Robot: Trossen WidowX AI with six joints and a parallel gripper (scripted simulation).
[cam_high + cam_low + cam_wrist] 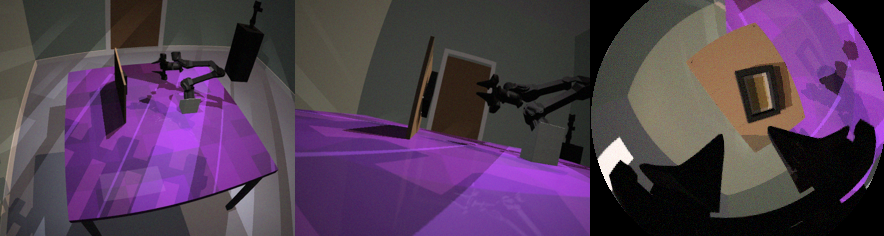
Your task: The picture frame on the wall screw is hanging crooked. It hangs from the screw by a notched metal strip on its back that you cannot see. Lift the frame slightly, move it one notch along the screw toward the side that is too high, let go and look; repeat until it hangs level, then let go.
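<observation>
Now: gripper tip 200 mm short of the dark picture frame, 40 mm to the right of it and 90 mm above it. The rest, counted from my gripper tip: wooden wall panel: 210 mm ahead, 40 mm to the left, 90 mm below.
</observation>
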